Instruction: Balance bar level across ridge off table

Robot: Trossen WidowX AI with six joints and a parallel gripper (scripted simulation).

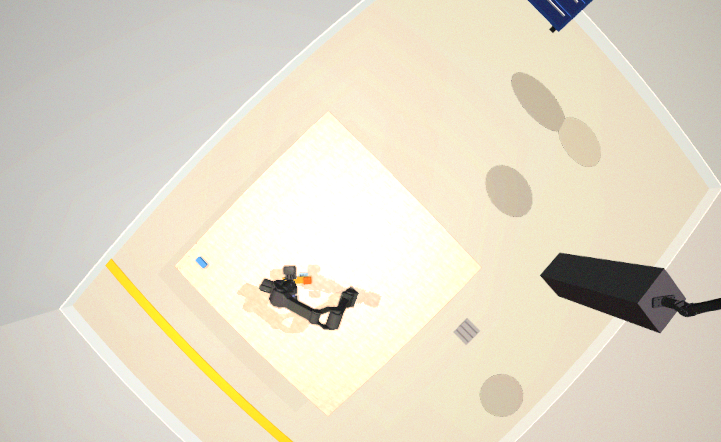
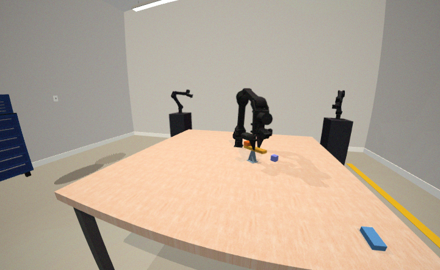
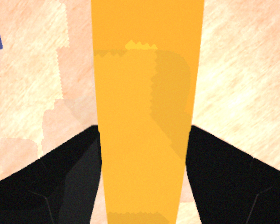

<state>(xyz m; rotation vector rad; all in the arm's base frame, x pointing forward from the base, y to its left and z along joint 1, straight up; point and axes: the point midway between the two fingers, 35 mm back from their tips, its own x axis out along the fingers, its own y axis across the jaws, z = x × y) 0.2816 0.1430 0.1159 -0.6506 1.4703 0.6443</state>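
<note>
Now: the yellow bar 3 cm behind my gripper tip, 3 cm to the right of it and 1 cm above it. Round my gripper tip: flat blue block 46 cm ahead, 36 cm to the left, 7 cm below; small purple cube 6 cm behind, 11 cm to the left, 6 cm below.
</note>
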